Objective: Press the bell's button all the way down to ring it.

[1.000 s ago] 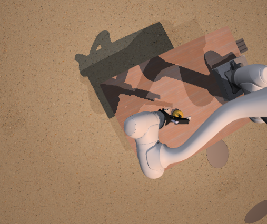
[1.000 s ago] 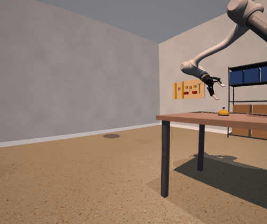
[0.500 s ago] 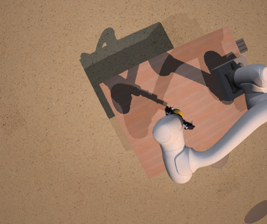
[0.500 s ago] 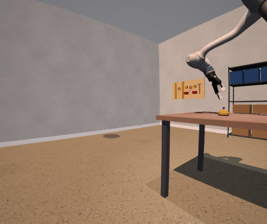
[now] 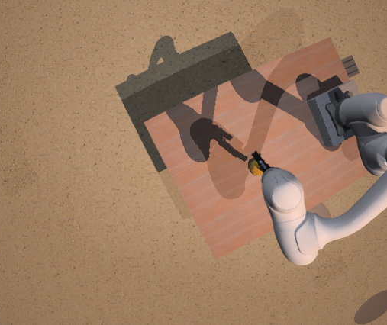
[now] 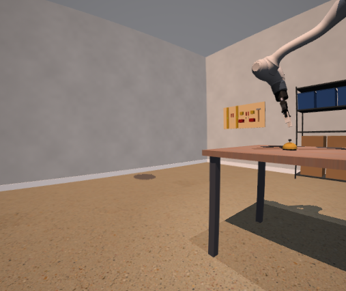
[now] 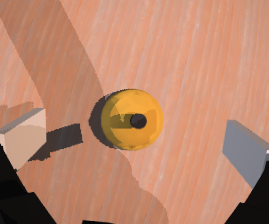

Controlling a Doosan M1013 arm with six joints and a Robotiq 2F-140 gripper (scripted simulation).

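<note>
My hand is 1 cm past the bell button, 2 cm to the right of it and 11 cm above it. Round my hand: bell 1 cm behind, 2 cm to the left, 13 cm below.
</note>
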